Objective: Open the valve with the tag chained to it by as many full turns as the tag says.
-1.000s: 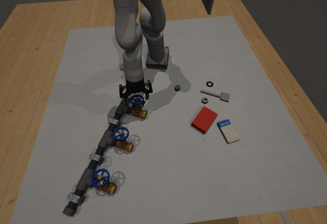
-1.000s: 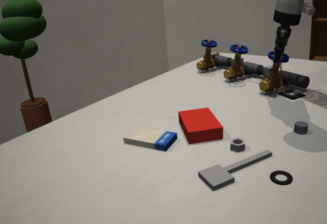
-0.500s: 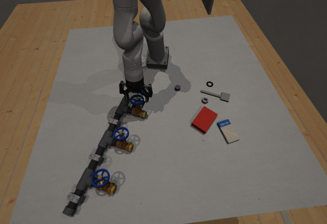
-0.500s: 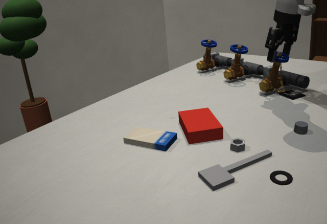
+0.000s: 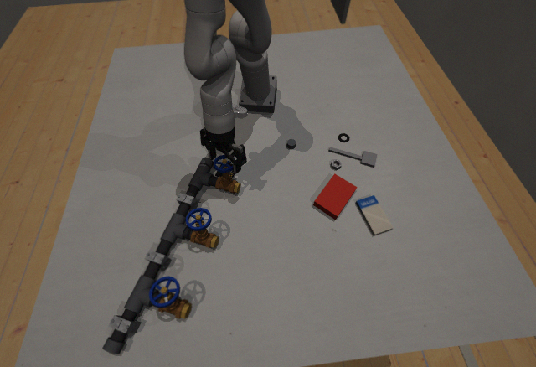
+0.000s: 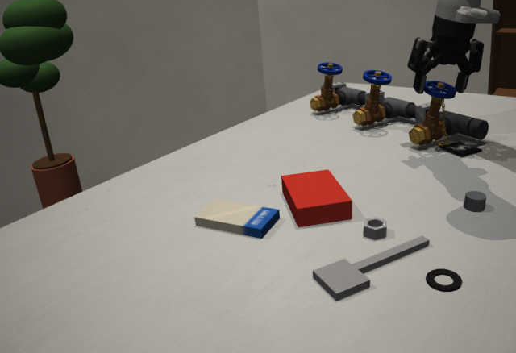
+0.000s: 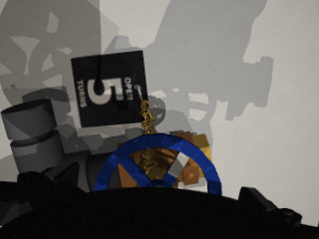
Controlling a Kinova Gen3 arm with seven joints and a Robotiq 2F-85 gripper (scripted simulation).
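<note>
My hand is 12 cm above the black tag and 4 cm past it. From my hand the other things lie so: red block (31 cm to the left, 13 cm ahead, 11 cm below); small grey cylinder (23 cm to the left, 11 cm below, 10 cm behind); grey paddle-shaped tool (44 cm to the left, 12 cm below).
</note>
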